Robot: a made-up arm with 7 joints. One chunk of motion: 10 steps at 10 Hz.
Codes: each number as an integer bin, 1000 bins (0 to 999) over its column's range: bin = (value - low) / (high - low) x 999, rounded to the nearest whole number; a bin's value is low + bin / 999 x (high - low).
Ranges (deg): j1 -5.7..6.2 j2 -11.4..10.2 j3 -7.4..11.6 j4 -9.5..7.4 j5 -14..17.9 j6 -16.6..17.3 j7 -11.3..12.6
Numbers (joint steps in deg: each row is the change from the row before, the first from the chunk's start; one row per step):
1: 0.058 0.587 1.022 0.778 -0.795 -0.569 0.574
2: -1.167 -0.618 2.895 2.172 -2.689 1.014 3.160
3: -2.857 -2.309 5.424 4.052 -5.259 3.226 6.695
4: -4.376 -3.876 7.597 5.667 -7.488 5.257 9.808
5: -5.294 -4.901 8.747 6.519 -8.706 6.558 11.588
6: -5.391 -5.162 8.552 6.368 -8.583 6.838 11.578
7: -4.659 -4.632 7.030 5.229 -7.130 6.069 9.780
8: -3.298 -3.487 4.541 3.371 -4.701 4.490 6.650
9: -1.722 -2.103 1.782 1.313 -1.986 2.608 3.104
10: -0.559 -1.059 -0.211 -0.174 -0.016 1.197 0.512
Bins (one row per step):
1: 483 554 443 608 414 472 496
2: 381 499 541 690 354 519 604
3: 239 420 674 801 274 584 752
4: 111 348 789 897 204 644 882
5: 34 301 849 947 166 682 957
6: 26 289 839 938 170 691 956
7: 87 313 759 871 215 668 881
8: 202 366 628 761 291 622 750
9: 334 430 483 639 376 566 602
10: 432 478 378 551 438 524 494

